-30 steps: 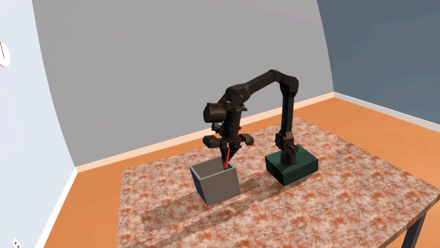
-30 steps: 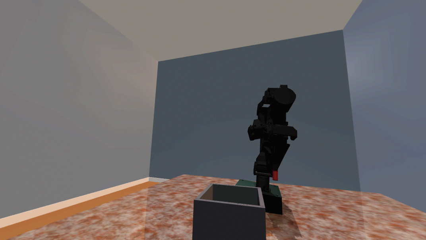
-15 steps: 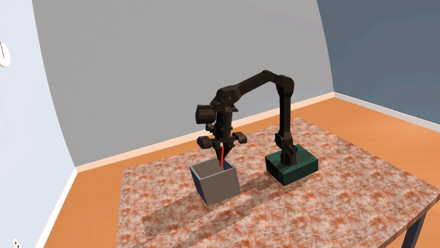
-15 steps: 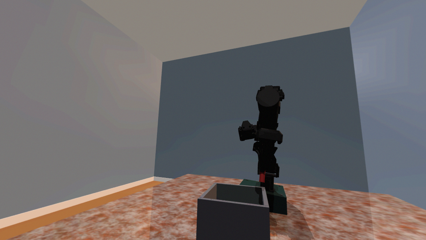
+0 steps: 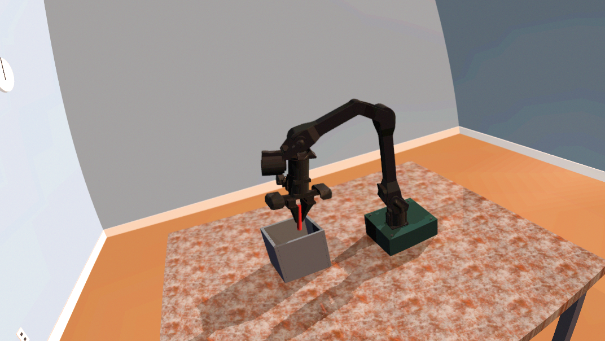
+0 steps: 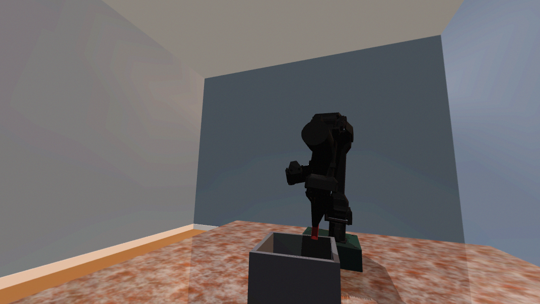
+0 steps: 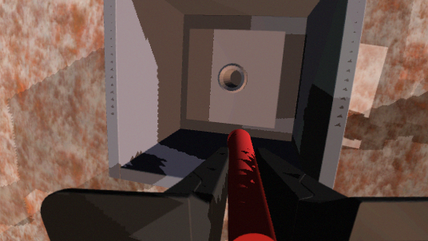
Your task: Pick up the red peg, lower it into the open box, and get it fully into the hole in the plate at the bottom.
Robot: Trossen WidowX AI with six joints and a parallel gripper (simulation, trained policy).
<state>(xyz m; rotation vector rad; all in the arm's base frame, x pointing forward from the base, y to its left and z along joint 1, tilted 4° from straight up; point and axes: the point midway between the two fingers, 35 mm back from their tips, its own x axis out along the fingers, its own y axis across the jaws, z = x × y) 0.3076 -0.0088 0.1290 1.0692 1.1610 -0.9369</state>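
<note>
My gripper tip is now 12 cm above the plate, 3 cm to the left of it and 3 cm short of it. Round my gripper tip: red peg: 1 cm above.
</note>
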